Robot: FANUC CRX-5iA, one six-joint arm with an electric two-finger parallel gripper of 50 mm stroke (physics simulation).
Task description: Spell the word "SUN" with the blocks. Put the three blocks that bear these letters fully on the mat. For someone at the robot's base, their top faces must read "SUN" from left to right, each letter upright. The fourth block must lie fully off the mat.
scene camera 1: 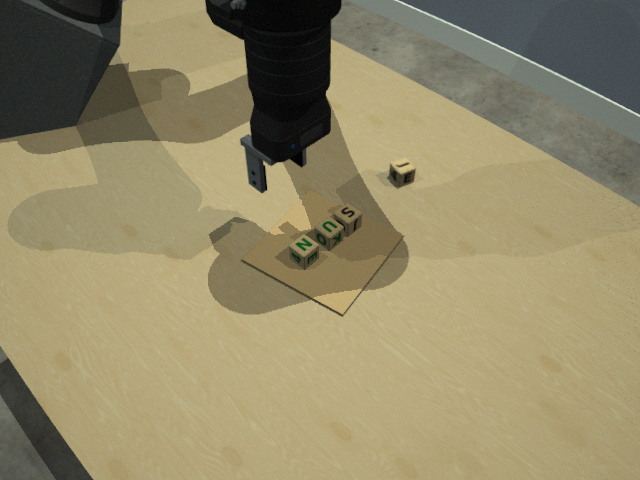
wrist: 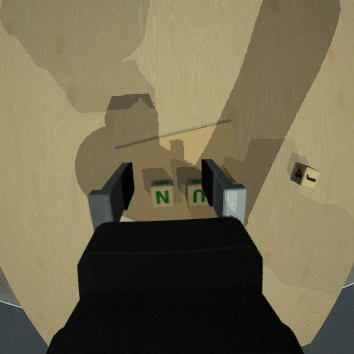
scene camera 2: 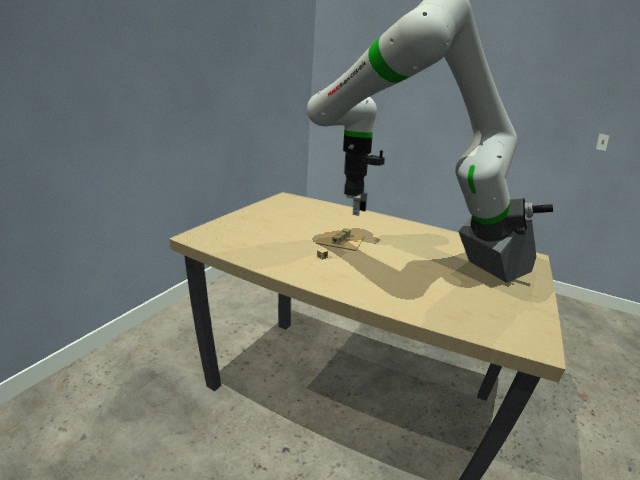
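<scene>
The tan mat (scene camera 1: 341, 303) (scene camera 2: 353, 245) (wrist: 221, 137) bears three blocks in a row. From the base, the S block (scene camera 1: 347, 219) is at left, the U block (scene camera 1: 329, 234) (wrist: 196, 196) in the middle and the N block (scene camera 1: 303, 252) (wrist: 162, 196) at right. Their top letters read SUN upright from there. S and U stand close together; a small gap parts U from N. The S block is hidden in the wrist view. The fourth block (scene camera 1: 402, 173) (scene camera 2: 322, 254) (wrist: 305, 175), with a J-like top letter, lies fully off the mat. My gripper (scene camera 1: 279, 176) (scene camera 2: 359, 210) (wrist: 166, 174) is open and empty, above the blocks.
The wooden table (scene camera 1: 413, 361) (scene camera 2: 248, 248) carries the mat and blocks. The dark robot base block (scene camera 1: 46, 72) (scene camera 2: 498, 253) stands at one end of the table. Arm shadows fall across the mat and table.
</scene>
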